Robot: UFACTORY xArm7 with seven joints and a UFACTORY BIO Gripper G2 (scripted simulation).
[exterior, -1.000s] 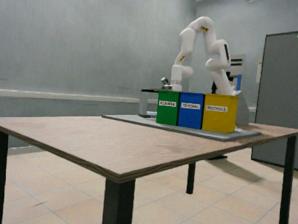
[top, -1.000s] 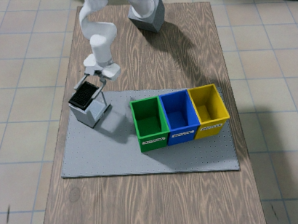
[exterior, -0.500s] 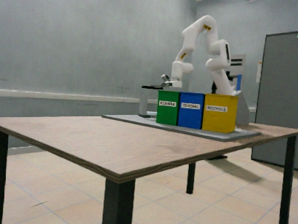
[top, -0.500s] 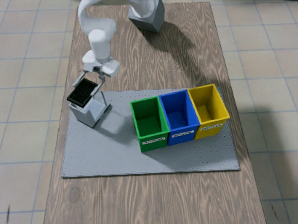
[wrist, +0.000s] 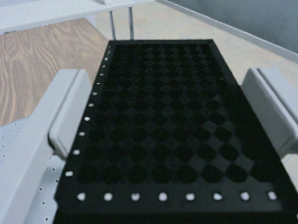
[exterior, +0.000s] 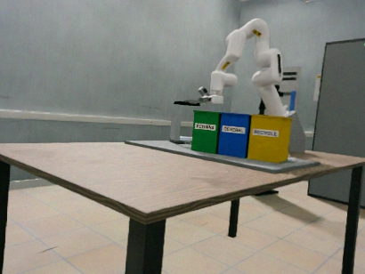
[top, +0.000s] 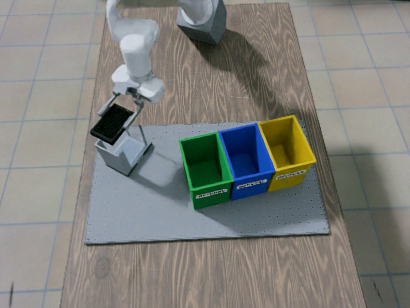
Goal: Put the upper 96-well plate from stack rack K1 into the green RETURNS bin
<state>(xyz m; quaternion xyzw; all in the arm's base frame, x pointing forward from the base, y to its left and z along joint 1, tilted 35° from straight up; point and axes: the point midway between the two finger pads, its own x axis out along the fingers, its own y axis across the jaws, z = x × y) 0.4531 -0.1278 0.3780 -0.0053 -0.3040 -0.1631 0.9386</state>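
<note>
My gripper is now 29 cm to the right of the green returns bin, 14 cm above it and 9 cm short of it. The rest, counted from my hand: black 96-well plate: 2 cm ahead, 1 cm to the right, 1 cm below; then yellow bin: 53 cm to the left, 14 cm below; then blue bin: 41 cm to the left, 14 cm below, 5 cm ahead.
</note>
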